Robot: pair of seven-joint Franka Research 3 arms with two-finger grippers.
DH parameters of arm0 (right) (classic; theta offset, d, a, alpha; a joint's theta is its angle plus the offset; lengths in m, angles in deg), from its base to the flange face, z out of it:
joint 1: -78.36 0.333 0 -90
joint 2: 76.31 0 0 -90
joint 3: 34.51 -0.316 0.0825 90
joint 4: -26.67 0 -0.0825 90
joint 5: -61.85 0.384 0 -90
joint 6: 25.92 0 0.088 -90
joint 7: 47.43 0.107 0 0
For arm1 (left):
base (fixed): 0 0 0 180
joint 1: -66.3 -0.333 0 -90
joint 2: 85.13 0 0 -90
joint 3: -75.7 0.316 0.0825 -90
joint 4: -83.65 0 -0.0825 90
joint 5: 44.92 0.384 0 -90
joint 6: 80.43 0 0.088 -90
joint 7: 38.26 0.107 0 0
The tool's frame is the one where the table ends.
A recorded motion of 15 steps. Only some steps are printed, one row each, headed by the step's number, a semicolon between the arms.
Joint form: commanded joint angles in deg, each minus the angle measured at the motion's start. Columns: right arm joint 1, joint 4, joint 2, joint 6, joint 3, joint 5, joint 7; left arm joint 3, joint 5, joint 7, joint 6, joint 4, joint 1, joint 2.
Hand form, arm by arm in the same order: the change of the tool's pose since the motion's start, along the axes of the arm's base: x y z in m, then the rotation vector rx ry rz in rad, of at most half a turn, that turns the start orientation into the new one. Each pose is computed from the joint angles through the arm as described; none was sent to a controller.
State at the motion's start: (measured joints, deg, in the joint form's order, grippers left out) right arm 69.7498 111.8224 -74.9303 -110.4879 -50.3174 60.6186 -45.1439; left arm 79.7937 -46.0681 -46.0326 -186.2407 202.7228 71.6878 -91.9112
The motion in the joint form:
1: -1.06 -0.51 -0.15 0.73 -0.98 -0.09 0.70; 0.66 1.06 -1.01 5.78 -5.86 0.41 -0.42
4: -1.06 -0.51 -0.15 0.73 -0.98 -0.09 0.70; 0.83 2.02 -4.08 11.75 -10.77 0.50 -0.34
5: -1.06 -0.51 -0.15 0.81 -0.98 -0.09 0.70; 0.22 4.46 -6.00 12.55 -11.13 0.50 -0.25
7: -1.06 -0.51 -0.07 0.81 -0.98 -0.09 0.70; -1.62 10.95 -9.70 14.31 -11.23 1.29 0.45
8: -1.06 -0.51 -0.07 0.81 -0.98 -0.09 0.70; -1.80 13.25 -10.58 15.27 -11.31 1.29 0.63
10: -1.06 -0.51 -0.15 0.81 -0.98 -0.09 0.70; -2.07 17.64 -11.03 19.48 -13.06 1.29 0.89
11: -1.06 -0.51 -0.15 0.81 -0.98 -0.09 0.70; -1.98 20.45 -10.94 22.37 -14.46 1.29 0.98
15: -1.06 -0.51 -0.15 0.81 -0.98 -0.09 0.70; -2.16 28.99 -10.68 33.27 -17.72 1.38 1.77
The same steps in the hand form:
1: -0.0021 -0.0012 0.0045 -0.0024 0.0007 -0.0140; 0.0149 0.0030 0.0337 0.0230 0.0055 0.0098
4: -0.0021 -0.0012 0.0045 -0.0024 0.0007 -0.0140; 0.0215 0.0049 0.0661 0.0577 0.0214 0.0542
5: -0.0022 -0.0012 0.0044 -0.0026 0.0021 -0.0140; 0.0210 0.0036 0.0691 0.1075 0.0239 0.0576
7: -0.0018 -0.0012 0.0036 -0.0024 0.0035 -0.0140; 0.0167 -0.0087 0.0764 0.2324 0.0217 0.0290
8: -0.0018 -0.0012 0.0036 -0.0024 0.0035 -0.0140; 0.0151 -0.0058 0.0788 0.2764 0.0265 0.0262
10: -0.0022 -0.0012 0.0044 -0.0026 0.0021 -0.0140; 0.0126 0.0016 0.0936 0.3594 0.0516 0.0128
11: -0.0022 -0.0012 0.0044 -0.0026 0.0021 -0.0140; 0.0116 0.0091 0.1050 0.4121 0.0690 0.0080
15: -0.0022 -0.0012 0.0044 -0.0026 0.0021 -0.0140; -0.0022 0.0293 0.1397 0.5818 0.1635 0.0122

